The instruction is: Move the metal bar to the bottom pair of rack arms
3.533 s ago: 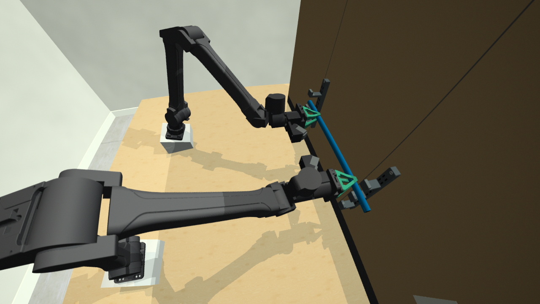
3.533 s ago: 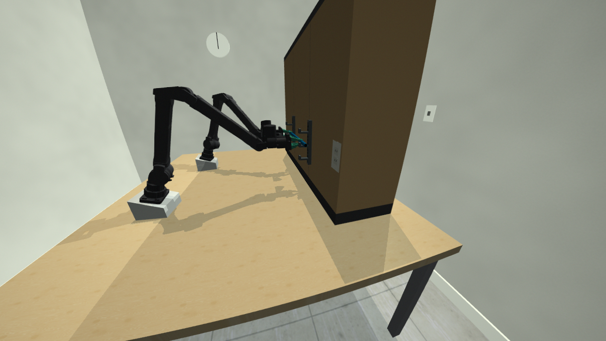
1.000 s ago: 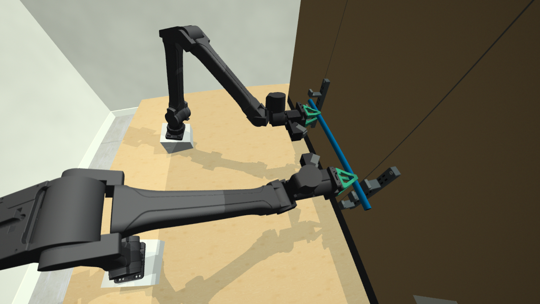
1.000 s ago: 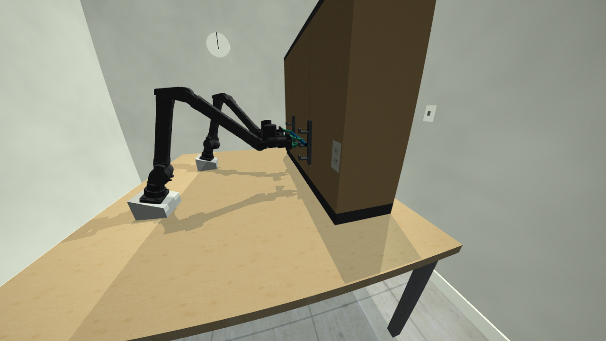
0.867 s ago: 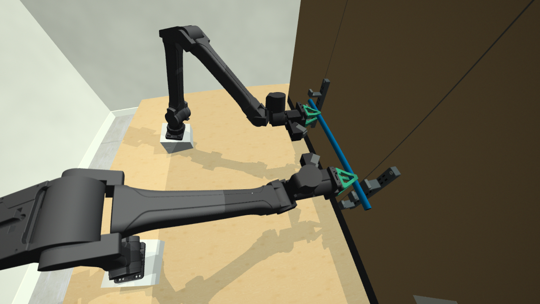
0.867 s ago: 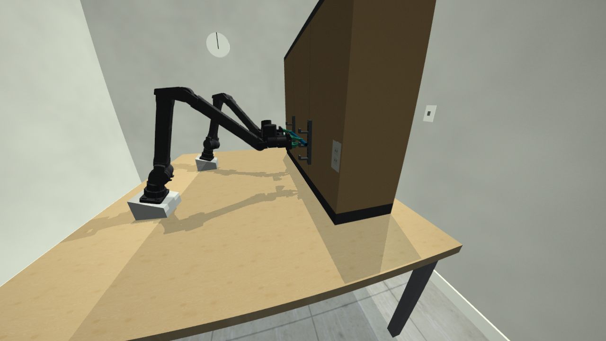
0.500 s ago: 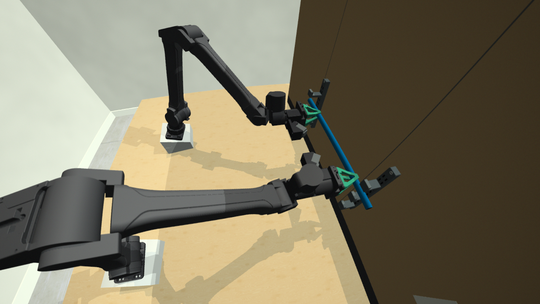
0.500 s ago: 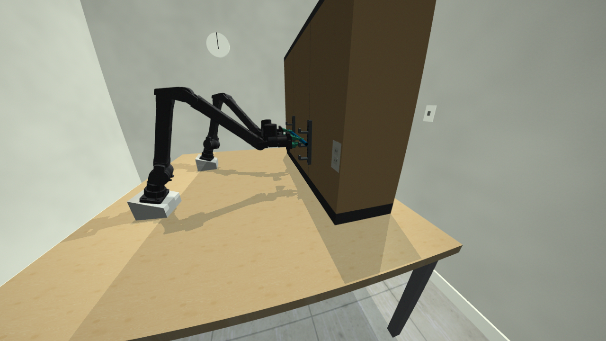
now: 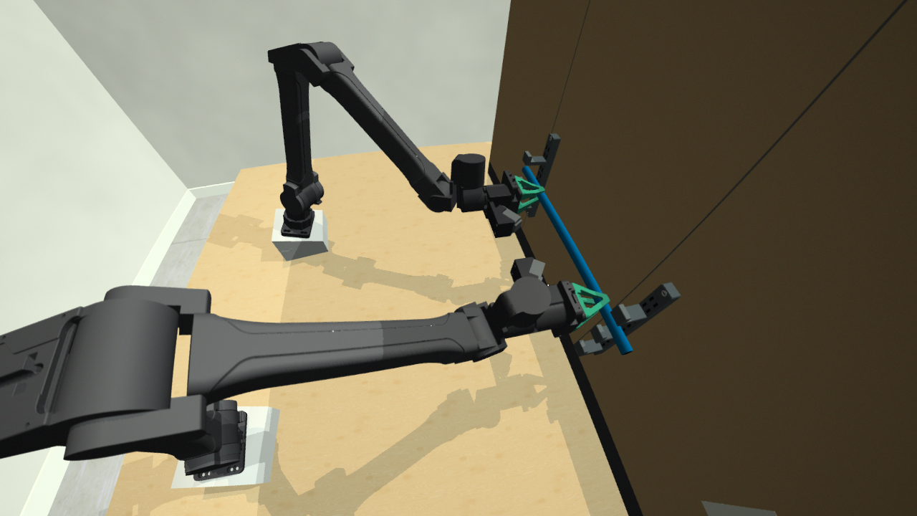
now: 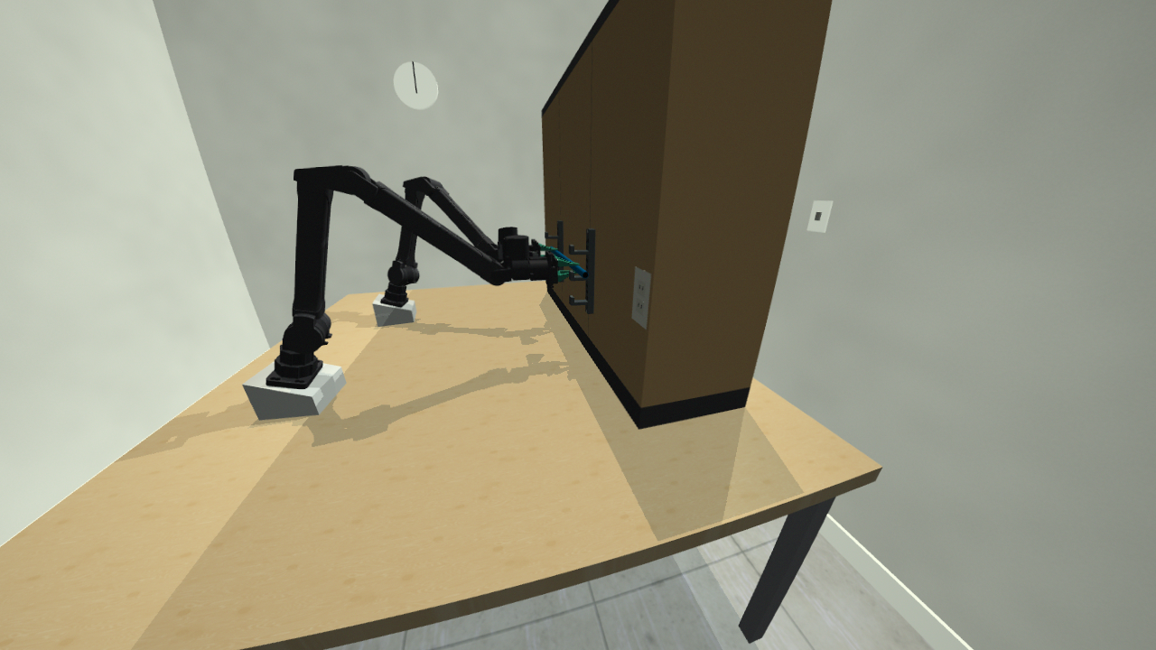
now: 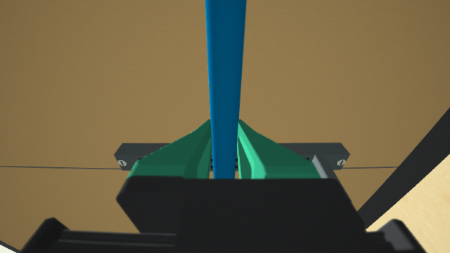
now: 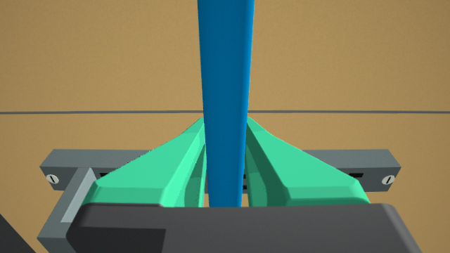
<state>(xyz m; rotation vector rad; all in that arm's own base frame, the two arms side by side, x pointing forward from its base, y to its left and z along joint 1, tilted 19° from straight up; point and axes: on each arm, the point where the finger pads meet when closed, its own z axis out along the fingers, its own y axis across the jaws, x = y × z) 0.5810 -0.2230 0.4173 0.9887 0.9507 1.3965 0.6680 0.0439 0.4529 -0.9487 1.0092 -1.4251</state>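
My left gripper is now 2 cm short of the blue metal bar and 15 cm to the left of it. The rest, counted from my left hand: black plinth: 6 cm ahead, 10 cm to the right, 26 cm below; tall brown cabinet: 20 cm ahead, 8 cm to the right, 16 cm above.
The blue metal bar lies 15 cm to the left of my right hand and 2 cm behind it. Also, from my right hand: black plinth 26 cm below, 19 cm to the left, 1 cm ahead; tall brown cabinet 22 cm to the left, 16 cm ahead, 16 cm above.
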